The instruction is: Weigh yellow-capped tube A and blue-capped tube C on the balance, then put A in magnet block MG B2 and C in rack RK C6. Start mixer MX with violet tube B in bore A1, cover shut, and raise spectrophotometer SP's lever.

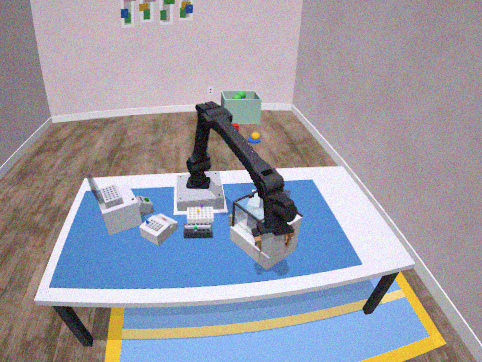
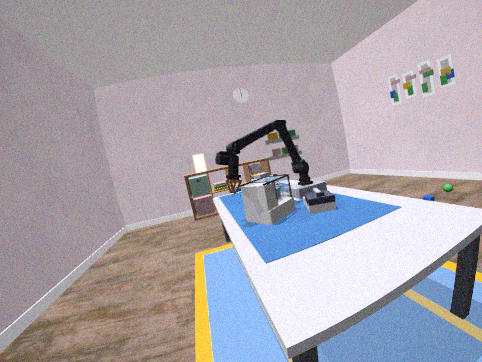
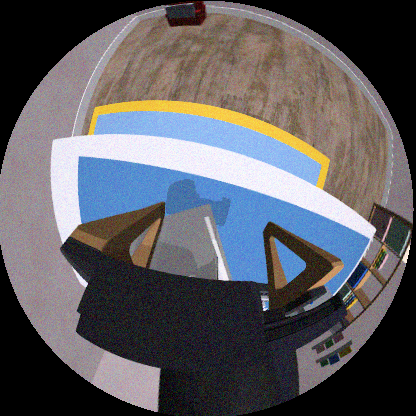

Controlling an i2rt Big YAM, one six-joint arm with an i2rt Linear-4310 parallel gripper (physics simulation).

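Places are measured from the arm's base along level axes (x ahead, y left, z up), in metres.
Pixels of known places: gripper, fingertip midpoint: point(image 1: 273, 248) point(image 2: 233, 193) point(image 3: 218, 217); arm's base, link origin: point(image 1: 198, 183) point(image 2: 305, 183).
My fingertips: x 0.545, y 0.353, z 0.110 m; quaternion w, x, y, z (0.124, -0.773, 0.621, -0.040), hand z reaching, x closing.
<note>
For each thing: its top centre in the pictures, then the offset to it from my fingertips. "spot": a spot on its surface instead. Level surfaces: height alone.
- balance, top centre: point(image 3: 181, 342) point(image 1: 260, 200) point(image 2: 269, 176) dx -0.223, dy -0.048, dz +0.046 m
- yellow cap, top centre: point(image 1: 198, 210) dx -0.343, dy -0.326, dz -0.122 m
- violet cap, top centre: point(image 1: 201, 205) dx -0.383, dy -0.314, dz -0.122 m
- white rack, top centre: point(image 1: 200, 212) dx -0.354, dy -0.319, dz -0.146 m
- dark magnet block, top centre: point(image 3: 266, 299) point(image 1: 197, 226) dx -0.238, dy -0.314, dz -0.129 m
- large grey mixer, surface spot: point(image 1: 122, 216) spot: dx -0.214, dy -0.669, dz -0.092 m
- smaller white device, top centre: point(image 1: 157, 220) dx -0.224, dy -0.496, dz -0.107 m
- small grey device, surface spot: point(image 1: 145, 205) spot: dx -0.340, dy -0.592, dz -0.118 m
- blue mat, surface height: dz -0.177 m
- white table, surface height: dz -0.180 m
My gripper point(image 1: 273, 242) point(image 2: 234, 187) point(image 3: 218, 217) is open and empty, fingers pointing down beside and above the near end of the balance point(image 1: 245, 240) point(image 2: 257, 204) point(image 3: 187, 240), a pale box with a dark-framed glass chamber. A yellow cap point(image 1: 198, 211) and a violet cap point(image 1: 202, 205) show at the white rack point(image 1: 208, 215). The dark magnet block point(image 1: 204, 233) in front of it has a green spot. The large grey mixer point(image 1: 122, 216) at left has its cover point(image 1: 94, 188) raised. A smaller white device point(image 1: 159, 233) shows a blue spot, possibly tube C's cap. The spectrophotometer's lever is unclear.
A small grey device point(image 1: 145, 205) with a green spot stands behind the white device. The arm's base plate point(image 1: 215, 199) is behind the rack. The blue mat point(image 1: 150, 270) point(image 2: 320, 235) point(image 3: 120, 185) lies on the white table point(image 1: 385, 247) point(image 2: 350, 280). The arm passes above the balance.
</note>
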